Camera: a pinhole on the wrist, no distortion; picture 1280 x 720 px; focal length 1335.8 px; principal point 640.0 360.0 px. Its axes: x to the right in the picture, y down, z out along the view. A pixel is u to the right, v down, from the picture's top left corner.
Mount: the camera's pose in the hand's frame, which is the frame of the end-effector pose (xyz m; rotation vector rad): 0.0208 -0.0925 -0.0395 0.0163 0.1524 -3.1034
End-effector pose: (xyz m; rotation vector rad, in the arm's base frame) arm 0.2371 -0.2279 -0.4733 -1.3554 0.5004 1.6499
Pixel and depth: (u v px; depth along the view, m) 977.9 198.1 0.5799
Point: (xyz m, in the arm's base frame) 0.0059 0.1826 -0.1611
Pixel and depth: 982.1 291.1 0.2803
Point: 0.1940 -0.0090 -0.3236
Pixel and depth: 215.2 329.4 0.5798
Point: 0.0520 0.3332 -0.4578
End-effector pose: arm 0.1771 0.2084 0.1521 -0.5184 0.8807 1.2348
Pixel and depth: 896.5 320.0 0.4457
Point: 0.4099 0.4400 0.4282
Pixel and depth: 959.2 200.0 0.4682
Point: 0.3779 0.4546 0.4705
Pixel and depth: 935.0 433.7 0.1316
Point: 0.3111 0.2400 0.1990
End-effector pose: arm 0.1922 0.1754 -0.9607 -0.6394 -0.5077 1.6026
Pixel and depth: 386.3 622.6 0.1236
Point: 0.2304 0.2385 -0.8210
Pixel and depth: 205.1 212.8 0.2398
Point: 0.1159 0.2892 -0.7631
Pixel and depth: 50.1 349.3 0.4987
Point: -0.0327 0.4438 -0.5587
